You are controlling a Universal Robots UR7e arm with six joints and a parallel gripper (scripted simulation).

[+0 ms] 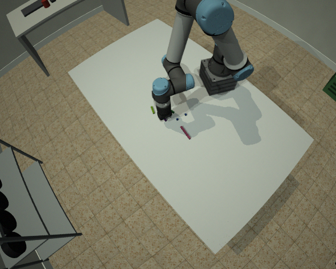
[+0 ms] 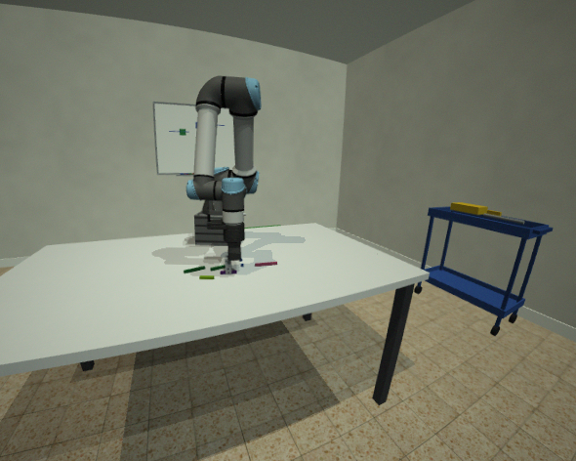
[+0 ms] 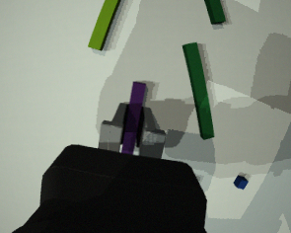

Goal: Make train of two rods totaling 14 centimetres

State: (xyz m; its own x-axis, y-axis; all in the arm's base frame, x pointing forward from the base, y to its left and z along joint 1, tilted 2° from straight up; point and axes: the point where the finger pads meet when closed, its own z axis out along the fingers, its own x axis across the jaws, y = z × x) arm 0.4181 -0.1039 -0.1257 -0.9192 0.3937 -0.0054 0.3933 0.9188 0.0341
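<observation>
My gripper is now 10 mm above the purple rod. From my hand the other things lie so: green rod 60 mm behind, 10 mm to the right, 10 mm below; lime rod 80 mm to the right, 10 mm below; pink rod 160 mm to the left, 10 mm below.
</observation>
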